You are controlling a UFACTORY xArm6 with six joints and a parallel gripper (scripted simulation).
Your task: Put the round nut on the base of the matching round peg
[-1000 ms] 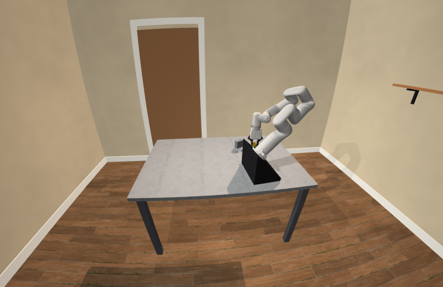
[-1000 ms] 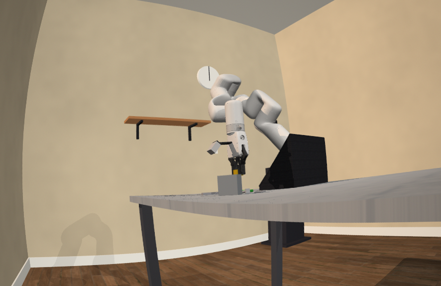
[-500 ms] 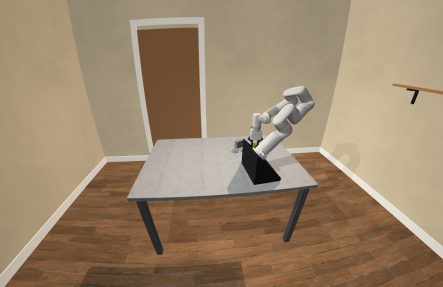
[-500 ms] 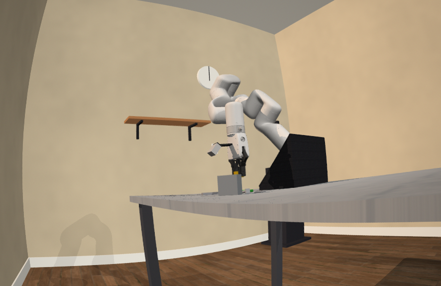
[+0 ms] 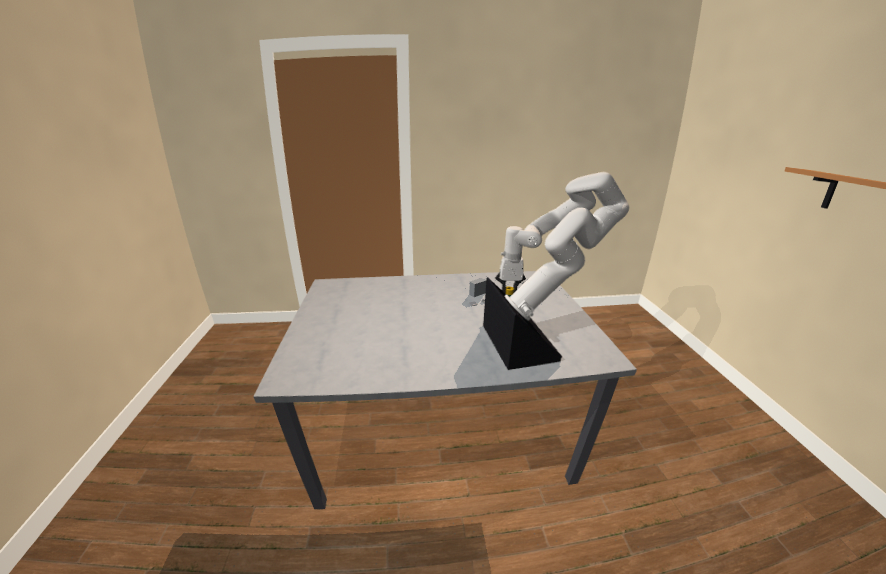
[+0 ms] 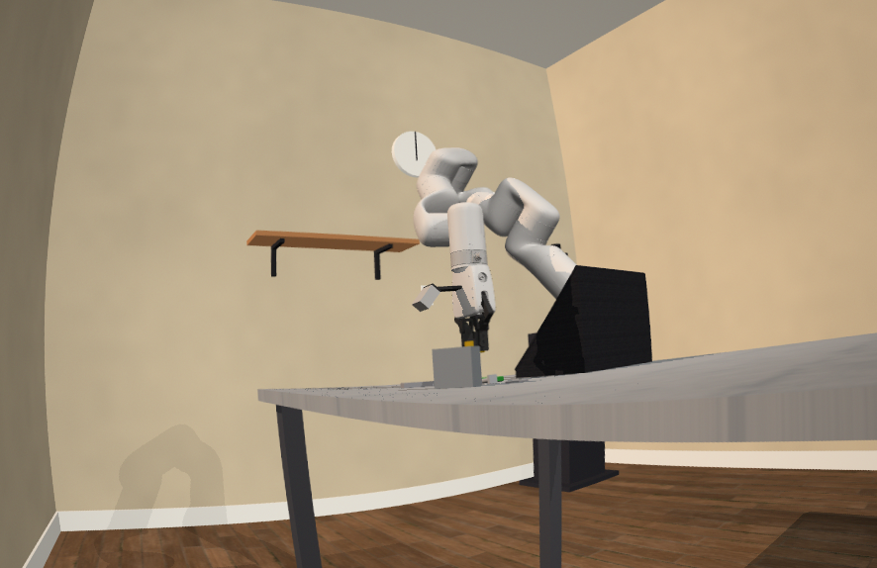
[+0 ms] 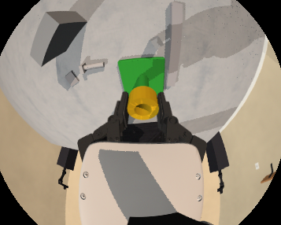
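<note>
Right now the flat grey bar is 80 mm below my hand, 60 mm to the right of it and 60 mm ahead of it. Also, from my hand: peg: 10 mm below; grey block: 130 mm ahead, 120 mm to the left, 50 mm below.
</note>
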